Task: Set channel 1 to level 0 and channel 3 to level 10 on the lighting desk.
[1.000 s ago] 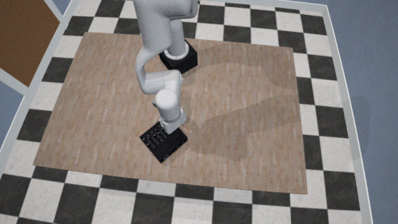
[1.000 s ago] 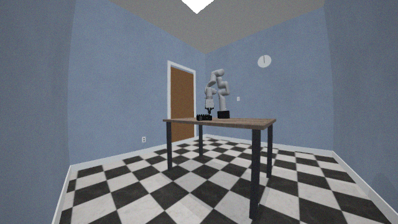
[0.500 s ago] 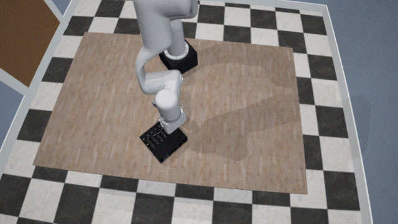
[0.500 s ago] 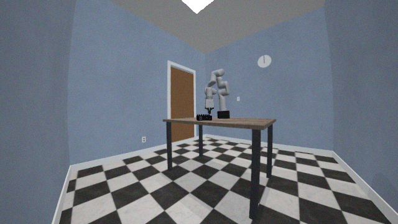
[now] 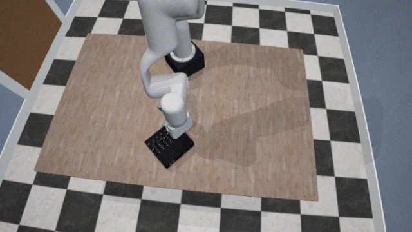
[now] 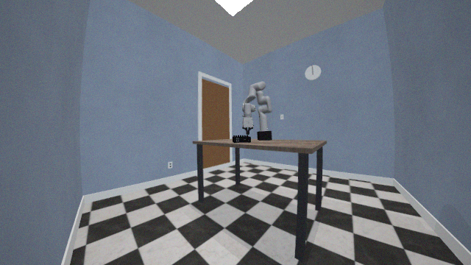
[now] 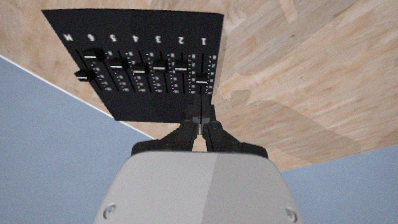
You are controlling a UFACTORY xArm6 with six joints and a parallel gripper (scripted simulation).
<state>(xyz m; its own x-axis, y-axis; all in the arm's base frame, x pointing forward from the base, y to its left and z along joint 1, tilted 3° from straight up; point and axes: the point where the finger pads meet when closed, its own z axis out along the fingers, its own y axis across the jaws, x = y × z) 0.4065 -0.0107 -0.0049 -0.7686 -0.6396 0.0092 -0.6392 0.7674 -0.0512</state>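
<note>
My hand is 20 mm past the channel 1 fader cap, 20 mm to the left of it and 30 mm above it. Round my hand: channel 3 cap (60 mm to the right, 30 mm below); then channel 2 cap (20 mm behind, 40 mm to the right, 30 mm below).
</note>
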